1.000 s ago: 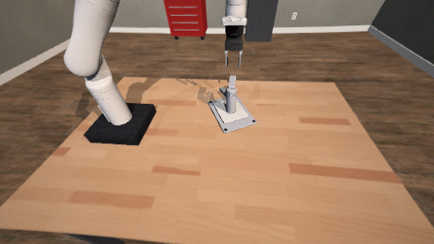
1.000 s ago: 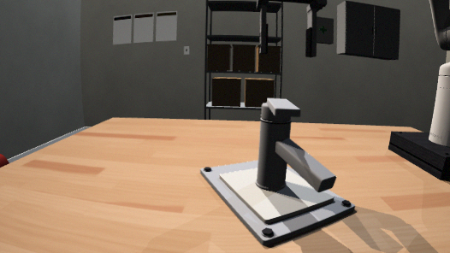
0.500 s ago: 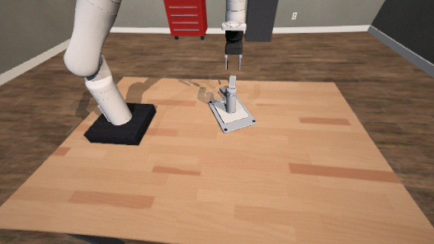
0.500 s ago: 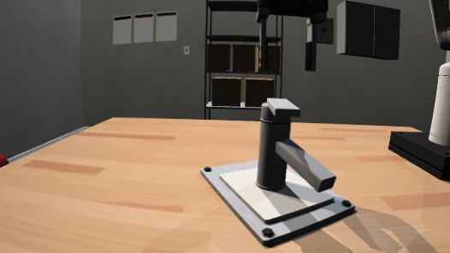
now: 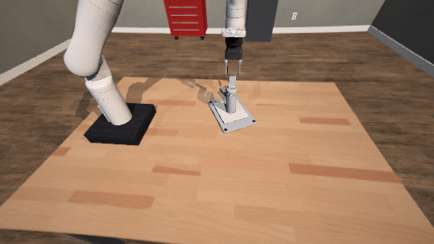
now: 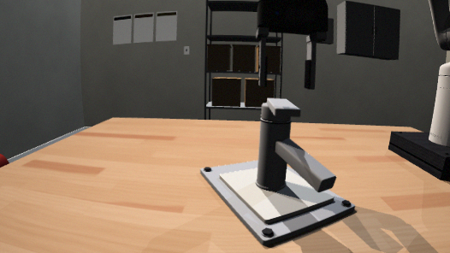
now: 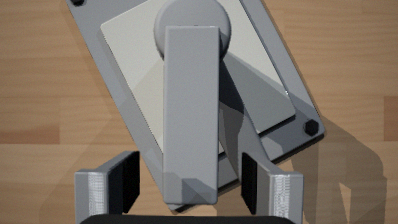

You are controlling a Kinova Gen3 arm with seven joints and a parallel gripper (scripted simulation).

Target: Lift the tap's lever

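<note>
Right now the lever is 30 mm to the right of my hand and 40 mm below it. The rest, counted from my hand: grey tap (10 mm behind, 50 mm to the right, 90 mm below).
</note>
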